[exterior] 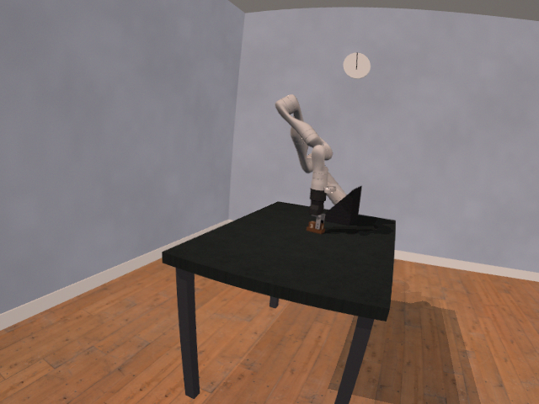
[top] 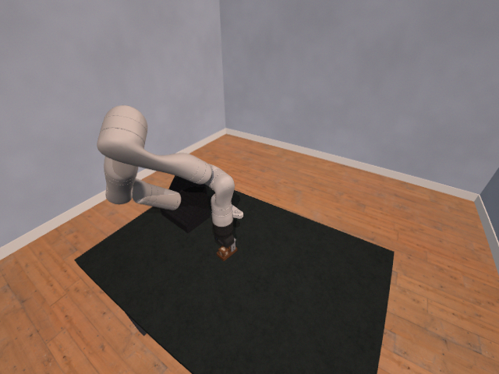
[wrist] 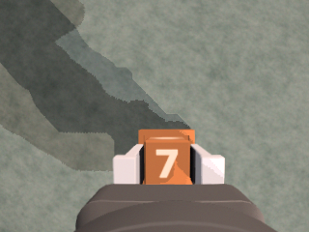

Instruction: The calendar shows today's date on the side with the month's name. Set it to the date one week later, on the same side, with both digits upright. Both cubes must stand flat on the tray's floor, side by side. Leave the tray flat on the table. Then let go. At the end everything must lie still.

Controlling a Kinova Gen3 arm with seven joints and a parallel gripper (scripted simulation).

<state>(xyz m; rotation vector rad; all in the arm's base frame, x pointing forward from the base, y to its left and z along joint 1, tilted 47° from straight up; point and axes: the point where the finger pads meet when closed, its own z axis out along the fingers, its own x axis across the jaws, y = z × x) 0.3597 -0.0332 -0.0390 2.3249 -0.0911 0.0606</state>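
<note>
Now: the orange-brown tray 3 cm below my hand and 2 cm to the right of it. From my hand the other things lie so: orange cube (3 cm to the right, 1 cm below).
</note>
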